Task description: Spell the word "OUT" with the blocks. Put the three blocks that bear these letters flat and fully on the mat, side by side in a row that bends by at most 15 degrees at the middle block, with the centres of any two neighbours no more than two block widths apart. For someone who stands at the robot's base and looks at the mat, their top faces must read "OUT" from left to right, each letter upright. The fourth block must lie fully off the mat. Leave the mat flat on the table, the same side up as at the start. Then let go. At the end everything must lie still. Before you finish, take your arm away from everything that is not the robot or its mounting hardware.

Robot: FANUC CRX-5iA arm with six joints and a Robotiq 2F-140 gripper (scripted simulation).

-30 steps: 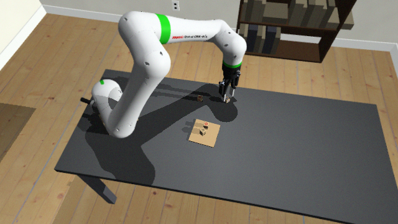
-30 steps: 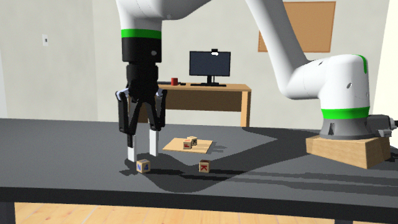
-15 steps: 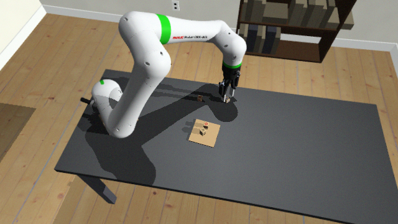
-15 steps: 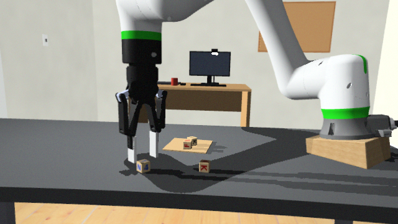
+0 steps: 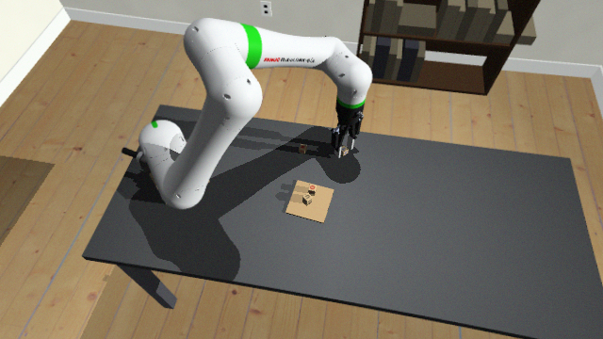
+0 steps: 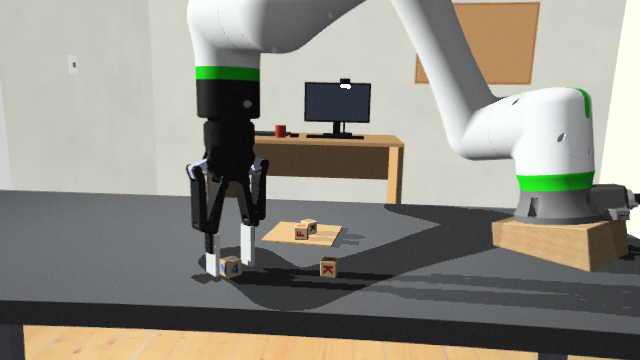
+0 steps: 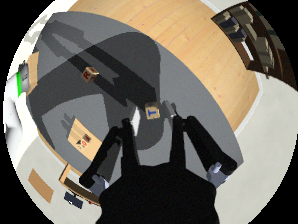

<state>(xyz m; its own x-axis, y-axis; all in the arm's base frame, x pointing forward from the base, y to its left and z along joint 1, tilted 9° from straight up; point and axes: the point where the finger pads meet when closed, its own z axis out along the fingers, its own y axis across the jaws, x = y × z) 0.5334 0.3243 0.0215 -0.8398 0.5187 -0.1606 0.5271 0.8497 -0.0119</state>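
Now: hand 25 cm to the left of the tan mat, 5 cm past it and 4 cm above it.
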